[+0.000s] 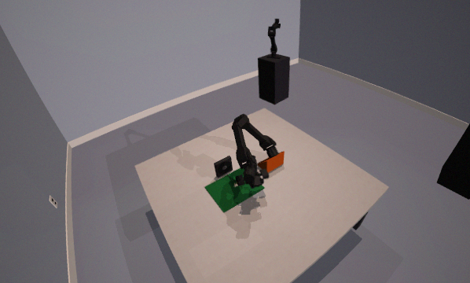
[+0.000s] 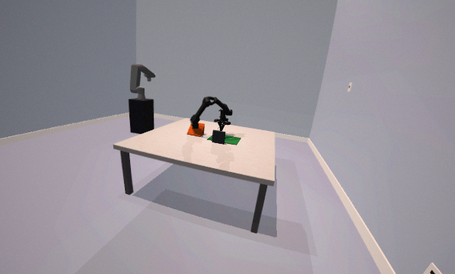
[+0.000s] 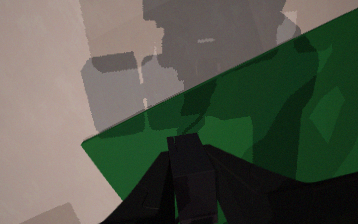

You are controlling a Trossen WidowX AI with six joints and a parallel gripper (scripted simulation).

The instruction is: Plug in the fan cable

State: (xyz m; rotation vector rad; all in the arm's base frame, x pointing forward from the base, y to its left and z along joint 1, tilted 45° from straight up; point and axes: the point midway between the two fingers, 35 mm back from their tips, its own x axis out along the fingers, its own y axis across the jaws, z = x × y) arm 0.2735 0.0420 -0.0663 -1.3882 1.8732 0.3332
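Now: the green board 6 cm ahead of my gripper tip, 11 cm to the right of it and 8 cm below it. Round my gripper tip: black fan (2 cm ahead, 26 cm to the right); then black plug (1 cm to the right, 1 cm above).
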